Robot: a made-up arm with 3 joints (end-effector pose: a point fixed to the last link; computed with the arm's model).
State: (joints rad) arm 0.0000 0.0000 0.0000
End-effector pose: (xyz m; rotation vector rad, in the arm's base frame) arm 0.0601 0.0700 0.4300 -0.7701 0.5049 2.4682
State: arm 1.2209 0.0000 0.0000
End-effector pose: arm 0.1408 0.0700 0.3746 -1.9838 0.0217 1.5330
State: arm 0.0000 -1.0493 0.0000
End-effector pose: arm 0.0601 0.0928 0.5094 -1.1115 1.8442 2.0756
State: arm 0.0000 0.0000 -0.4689
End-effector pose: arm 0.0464 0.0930 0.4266 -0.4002 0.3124 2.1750
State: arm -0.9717 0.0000 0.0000
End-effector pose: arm 0.0701 0.0700 0.5091 0.5020 0.8146 2.7062
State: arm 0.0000 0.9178 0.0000
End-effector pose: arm 0.0601 0.1173 0.3743 -0.3693 -0.6097 2.3188
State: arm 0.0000 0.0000 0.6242
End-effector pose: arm 0.0875 0.0527 0.4448 1.3050 -0.7730 -2.7089
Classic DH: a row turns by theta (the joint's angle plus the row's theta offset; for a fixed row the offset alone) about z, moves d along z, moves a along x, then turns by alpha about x. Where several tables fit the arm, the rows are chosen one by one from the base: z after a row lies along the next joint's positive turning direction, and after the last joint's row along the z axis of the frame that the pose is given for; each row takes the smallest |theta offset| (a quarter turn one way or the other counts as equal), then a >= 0, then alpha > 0; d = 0 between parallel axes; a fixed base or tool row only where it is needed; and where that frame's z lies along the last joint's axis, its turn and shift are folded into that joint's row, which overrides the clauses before.
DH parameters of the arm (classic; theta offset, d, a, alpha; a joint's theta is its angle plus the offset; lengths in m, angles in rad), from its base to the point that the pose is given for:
base (fixed): 0 0.46 0.14 1.5708
joint 1: -1.5708 -0.15 0.01 -1.5708
joint 2: -1.2965 -0.0343 0.037 2.1756
joint 3: 1.5669 0.0785 -0.036 -0.7335
tool (fixed): 2.9122 -0.0681 0 0

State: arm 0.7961 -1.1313 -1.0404
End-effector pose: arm 0.0680 0.1238 0.3941 -1.2582 0.4699 1.0085
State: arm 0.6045 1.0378 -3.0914
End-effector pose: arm 0.1156 0.1118 0.4561 2.1062 -0.8419 0.3380
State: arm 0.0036 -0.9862 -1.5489
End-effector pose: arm 0.0518 0.1464 0.4484 -0.5230 0.5858 1.2438
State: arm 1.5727 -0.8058 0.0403
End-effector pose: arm 0.1047 0.0794 0.3815 -1.9640 0.7526 0.6968
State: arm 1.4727 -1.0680 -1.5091
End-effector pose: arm 0.1414 0.1445 0.3701 -1.2769 -0.5655 0.5165
